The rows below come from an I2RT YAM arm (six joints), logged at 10 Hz.
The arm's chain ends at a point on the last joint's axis. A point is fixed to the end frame.
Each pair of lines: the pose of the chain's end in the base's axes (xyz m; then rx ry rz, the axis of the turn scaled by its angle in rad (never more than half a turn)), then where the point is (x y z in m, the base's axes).
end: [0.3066, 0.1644, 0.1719, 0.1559, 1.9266, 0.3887]
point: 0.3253 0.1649 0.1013
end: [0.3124, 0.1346, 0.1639, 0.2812, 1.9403, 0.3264]
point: 0.3285 0.1341 0.0927
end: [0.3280, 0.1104, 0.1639, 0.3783, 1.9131, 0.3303]
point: 0.3447 0.1123 0.0928
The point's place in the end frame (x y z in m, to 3 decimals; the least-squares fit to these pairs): 0.055 -0.025 0.041
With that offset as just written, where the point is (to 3 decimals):
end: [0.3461, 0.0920, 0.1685, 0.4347, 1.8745, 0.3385]
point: 0.365 0.096 0.098
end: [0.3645, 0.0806, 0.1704, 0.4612, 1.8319, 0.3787]
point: 0.386 0.087 0.101
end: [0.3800, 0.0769, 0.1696, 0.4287, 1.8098, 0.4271]
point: 0.403 0.085 0.101
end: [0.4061, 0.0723, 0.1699, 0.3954, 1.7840, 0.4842]
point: 0.431 0.083 0.102
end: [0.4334, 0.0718, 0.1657, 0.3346, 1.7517, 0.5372]
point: 0.461 0.085 0.099
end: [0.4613, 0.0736, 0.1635, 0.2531, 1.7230, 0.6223]
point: 0.491 0.091 0.099
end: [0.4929, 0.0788, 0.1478, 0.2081, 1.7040, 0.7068]
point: 0.522 0.100 0.085
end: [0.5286, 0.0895, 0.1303, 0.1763, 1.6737, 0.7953]
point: 0.558 0.116 0.069
